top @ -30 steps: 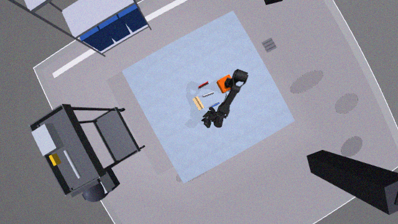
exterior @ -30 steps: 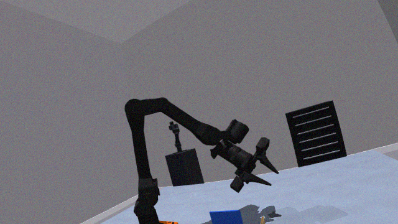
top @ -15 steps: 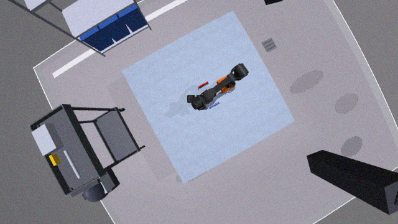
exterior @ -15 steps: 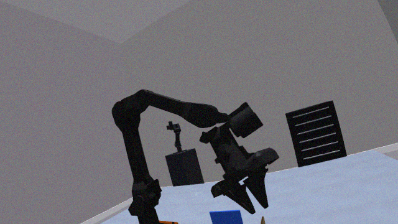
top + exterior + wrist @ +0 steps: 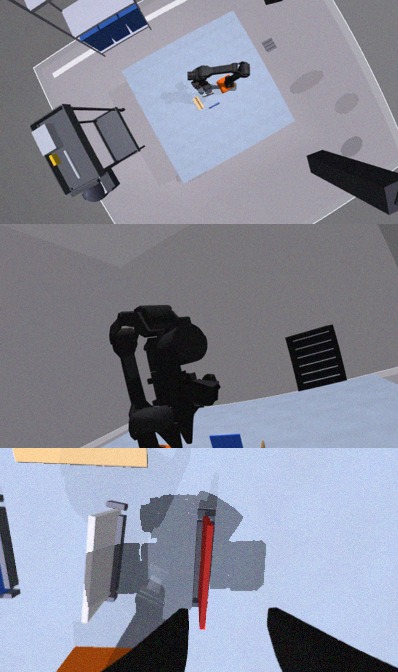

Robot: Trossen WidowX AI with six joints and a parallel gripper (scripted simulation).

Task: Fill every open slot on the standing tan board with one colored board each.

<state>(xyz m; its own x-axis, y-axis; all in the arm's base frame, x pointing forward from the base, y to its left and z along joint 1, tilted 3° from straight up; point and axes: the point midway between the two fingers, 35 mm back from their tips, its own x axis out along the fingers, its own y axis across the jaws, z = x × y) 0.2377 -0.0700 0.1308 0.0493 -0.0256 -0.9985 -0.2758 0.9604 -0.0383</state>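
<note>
My gripper tip is 14 cm above the red board and 2 cm past it. The rest, counted from my gripper tip: blue board (22 cm to the left, 14 cm below, 6 cm behind); tan board (15 cm to the left, 13 cm below, 7 cm ahead).
</note>
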